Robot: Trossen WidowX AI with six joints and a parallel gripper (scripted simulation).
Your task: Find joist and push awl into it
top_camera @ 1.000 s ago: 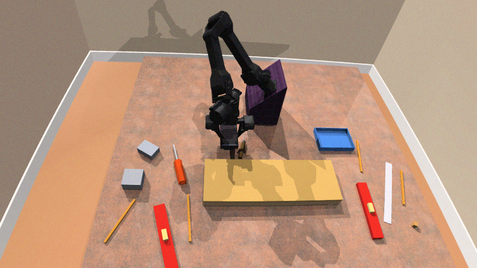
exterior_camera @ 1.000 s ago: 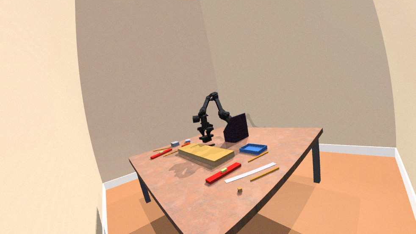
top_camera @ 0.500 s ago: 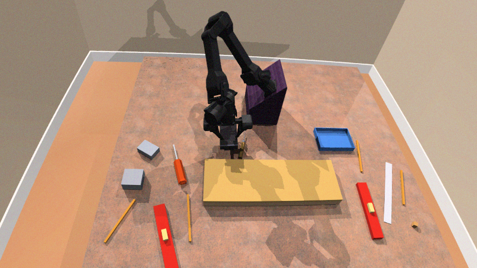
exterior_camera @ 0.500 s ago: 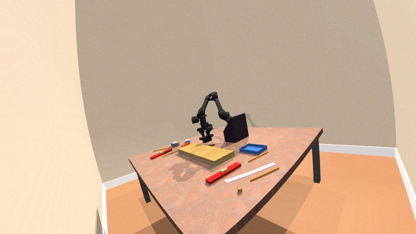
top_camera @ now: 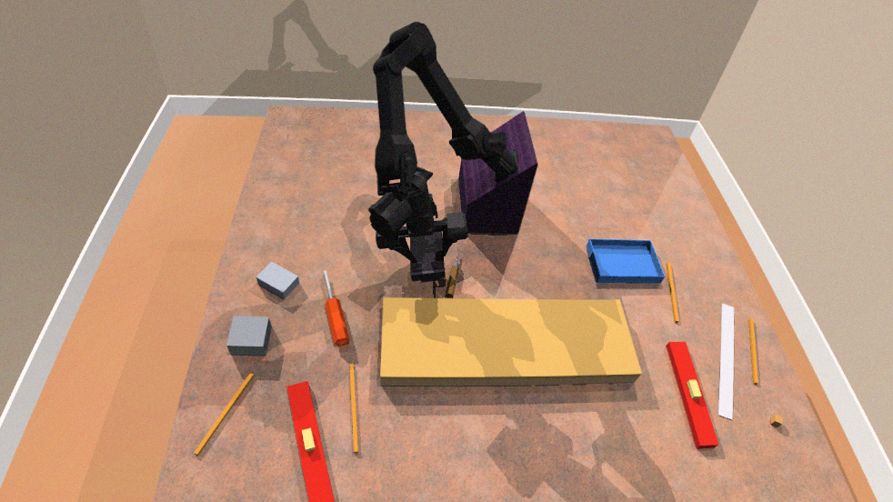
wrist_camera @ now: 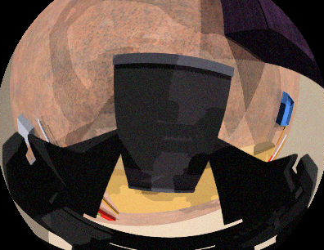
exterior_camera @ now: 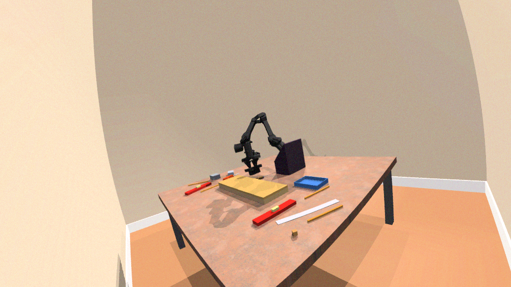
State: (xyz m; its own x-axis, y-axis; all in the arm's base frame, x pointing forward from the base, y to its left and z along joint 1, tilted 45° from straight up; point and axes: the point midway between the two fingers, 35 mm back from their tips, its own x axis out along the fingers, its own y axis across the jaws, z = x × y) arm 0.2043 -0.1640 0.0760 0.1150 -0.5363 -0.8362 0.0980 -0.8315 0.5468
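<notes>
My gripper tip is 7 cm to the right of the awl, 6 cm above it and 2 cm past it. From my gripper tip the other things lie so: white strip: 68 cm to the left, 17 cm ahead, 7 cm below; blue tray: 48 cm to the left, 8 cm behind, 6 cm below; stud finder: 2 cm below, 2 cm behind.
</notes>
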